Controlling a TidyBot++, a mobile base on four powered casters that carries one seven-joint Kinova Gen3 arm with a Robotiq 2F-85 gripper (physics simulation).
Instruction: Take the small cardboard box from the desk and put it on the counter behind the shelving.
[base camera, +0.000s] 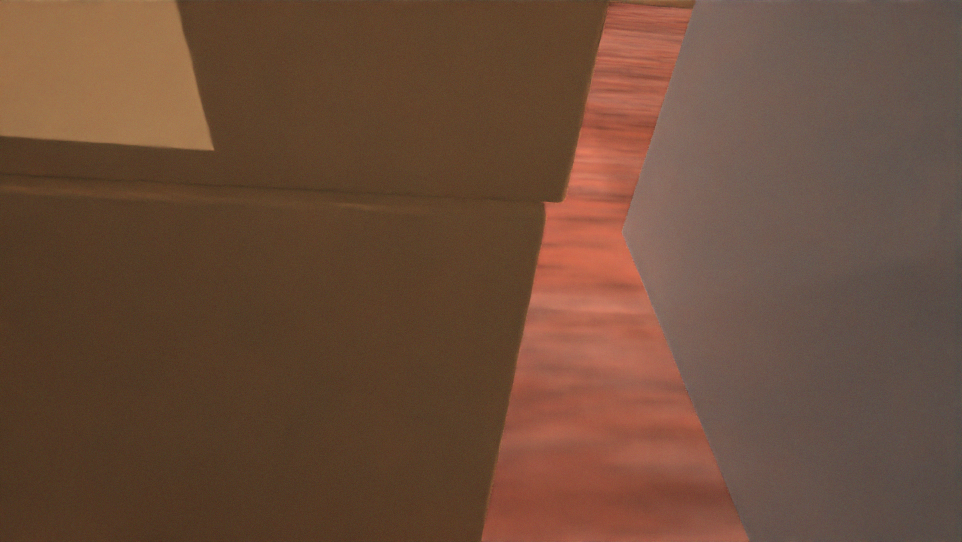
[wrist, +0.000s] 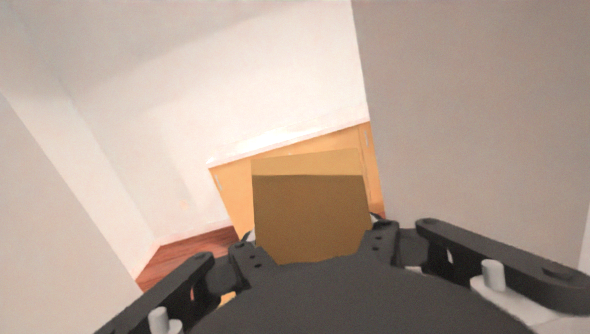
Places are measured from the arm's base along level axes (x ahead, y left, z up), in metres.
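Pixels of known places: gripper, fingertip midpoint: (wrist: 311, 228).
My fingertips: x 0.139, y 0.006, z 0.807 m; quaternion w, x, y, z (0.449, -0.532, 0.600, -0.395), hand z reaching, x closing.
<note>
Behind a point stands the place of what it marks.
The small cardboard box (wrist: 311, 215) @(x 0.105, y 0.002, z 0.839 m) is held between the fingers of my gripper (wrist: 311, 228) @(x 0.139, y 0.006, z 0.807 m), which is shut on it. The lower part of its near face is in shade and its upper strip is lighter. Beyond the box in the wrist view, the counter (wrist: 229, 189) @(x 1.715, y 0.621, z 0.250 m) shows its white top and orange-tan doors against a white wall. The box covers part of the counter's front. The desk does not show in either view.
In the wrist view a grey panel (wrist: 475, 110) @(x 0.262, y -0.209, z 0.816 m) stands close on the right and a pale panel (wrist: 45, 210) @(x 0.519, y 0.609, z 0.784 m) on the left. In the base view a large brown cardboard surface (base camera: 255, 350) @(x 0.230, y 0.071, z -0.188 m) fills the left, a grey panel (base camera: 807, 235) @(x 0.352, y -0.208, z -0.211 m) the right, with a narrow strip of red-brown floor (base camera: 605, 309) @(x 0.474, y -0.157, z -0.397 m) between.
</note>
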